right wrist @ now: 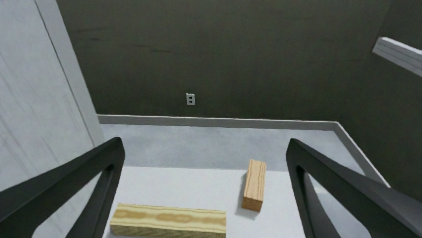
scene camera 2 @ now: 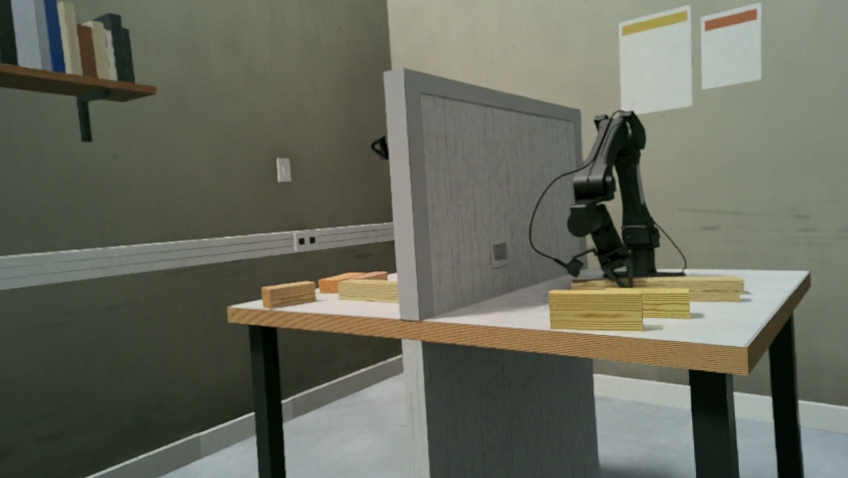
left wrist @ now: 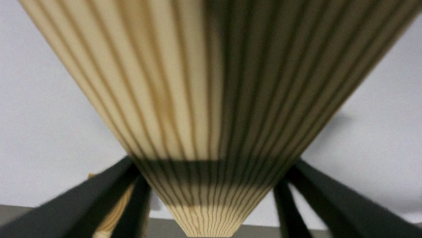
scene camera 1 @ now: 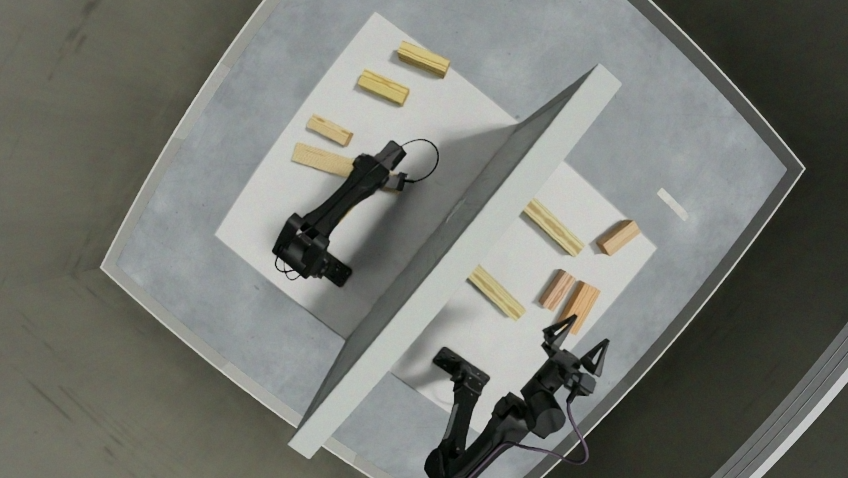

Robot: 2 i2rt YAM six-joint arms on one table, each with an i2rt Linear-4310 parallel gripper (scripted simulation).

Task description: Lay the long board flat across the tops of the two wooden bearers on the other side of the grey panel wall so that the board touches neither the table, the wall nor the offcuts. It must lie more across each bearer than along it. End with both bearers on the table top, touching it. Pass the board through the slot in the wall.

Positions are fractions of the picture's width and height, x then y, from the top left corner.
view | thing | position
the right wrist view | my right gripper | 0.49, 0.62
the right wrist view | offcut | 0.60, 0.83
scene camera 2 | my left gripper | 0.74, 0.61
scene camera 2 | offcut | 0.32, 0.62
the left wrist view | my left gripper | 0.50, 0.62
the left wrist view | long board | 0.51, 0.46
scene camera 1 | my right gripper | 0.70, 0.69
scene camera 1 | long board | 0.36, 0.33
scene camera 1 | offcut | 0.74, 0.49
